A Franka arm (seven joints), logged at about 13 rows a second.
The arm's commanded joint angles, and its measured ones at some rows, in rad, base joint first. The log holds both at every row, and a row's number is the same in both.
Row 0, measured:
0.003, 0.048, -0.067, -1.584, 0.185, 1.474, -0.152
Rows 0 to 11, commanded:
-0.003, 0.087, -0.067, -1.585, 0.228, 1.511, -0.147
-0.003, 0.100, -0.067, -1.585, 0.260, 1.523, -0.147
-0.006, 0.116, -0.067, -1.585, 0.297, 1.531, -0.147
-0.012, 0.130, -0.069, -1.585, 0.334, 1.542, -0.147
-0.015, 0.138, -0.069, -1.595, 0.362, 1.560, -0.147
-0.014, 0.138, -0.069, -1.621, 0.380, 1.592, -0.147
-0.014, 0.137, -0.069, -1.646, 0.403, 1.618, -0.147
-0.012, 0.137, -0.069, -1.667, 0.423, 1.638, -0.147
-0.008, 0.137, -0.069, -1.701, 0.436, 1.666, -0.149
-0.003, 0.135, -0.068, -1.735, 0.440, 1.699, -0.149
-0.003, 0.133, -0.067, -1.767, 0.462, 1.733, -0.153
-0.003, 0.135, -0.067, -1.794, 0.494, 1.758, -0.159
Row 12, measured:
-0.002, 0.152, -0.070, -1.728, 0.434, 1.708, -0.152
